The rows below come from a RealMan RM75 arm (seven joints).
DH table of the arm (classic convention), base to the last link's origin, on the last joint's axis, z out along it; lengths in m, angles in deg. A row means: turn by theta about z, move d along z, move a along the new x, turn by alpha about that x. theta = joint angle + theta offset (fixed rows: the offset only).
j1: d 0.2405; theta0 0; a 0; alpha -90
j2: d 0; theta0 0; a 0; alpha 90
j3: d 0.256; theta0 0; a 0; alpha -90
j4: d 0; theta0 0; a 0; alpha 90
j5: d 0.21; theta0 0; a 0; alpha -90
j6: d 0; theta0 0; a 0; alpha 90
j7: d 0.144; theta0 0; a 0; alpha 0
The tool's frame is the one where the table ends.
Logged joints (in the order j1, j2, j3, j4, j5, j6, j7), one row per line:
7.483 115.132 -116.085 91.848 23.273 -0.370 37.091
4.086 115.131 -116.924 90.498 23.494 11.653 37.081
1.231 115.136 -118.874 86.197 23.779 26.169 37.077
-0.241 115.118 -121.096 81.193 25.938 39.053 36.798
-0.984 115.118 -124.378 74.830 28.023 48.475 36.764
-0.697 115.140 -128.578 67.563 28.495 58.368 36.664
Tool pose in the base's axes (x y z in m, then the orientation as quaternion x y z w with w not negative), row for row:
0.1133 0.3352 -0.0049 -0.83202 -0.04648 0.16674 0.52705
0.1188 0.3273 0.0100 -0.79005 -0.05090 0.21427 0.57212
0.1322 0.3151 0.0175 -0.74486 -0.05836 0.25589 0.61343
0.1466 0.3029 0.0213 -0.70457 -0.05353 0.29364 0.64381
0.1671 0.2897 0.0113 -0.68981 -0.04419 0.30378 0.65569
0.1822 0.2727 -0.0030 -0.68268 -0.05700 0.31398 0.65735
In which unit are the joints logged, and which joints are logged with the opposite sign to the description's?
The joints are logged in degrees. Opposite sign: j4, j6, j7.
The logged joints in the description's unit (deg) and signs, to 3 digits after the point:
7.483 115.132 -116.085 -91.848 23.273 0.370 -37.091
4.086 115.131 -116.924 -90.498 23.494 -11.653 -37.081
1.231 115.136 -118.874 -86.197 23.779 -26.169 -37.077
-0.241 115.118 -121.096 -81.193 25.938 -39.053 -36.798
-0.984 115.118 -124.378 -74.830 28.023 -48.475 -36.764
-0.697 115.140 -128.578 -67.563 28.495 -58.368 -36.664

